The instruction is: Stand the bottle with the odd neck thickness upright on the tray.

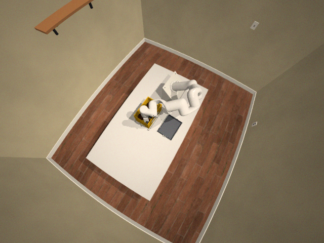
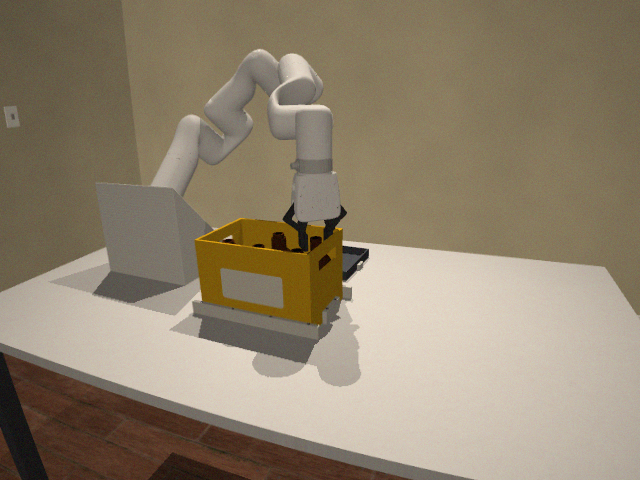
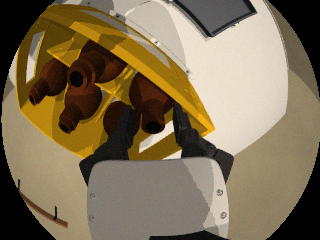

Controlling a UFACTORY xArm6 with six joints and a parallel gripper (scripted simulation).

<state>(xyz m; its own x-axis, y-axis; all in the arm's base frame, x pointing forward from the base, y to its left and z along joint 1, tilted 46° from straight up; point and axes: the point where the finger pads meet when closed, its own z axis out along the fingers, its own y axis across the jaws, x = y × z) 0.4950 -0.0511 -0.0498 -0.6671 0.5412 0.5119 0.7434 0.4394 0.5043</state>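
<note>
My hand is 90 mm to the left of the glass bottle, 70 mm above it and 10 mm past it. Round my hand: yellow crate 90 mm behind, 70 mm below, 40 mm to the right; dark grey tray 250 mm to the left, 150 mm below, 90 mm behind.
</note>
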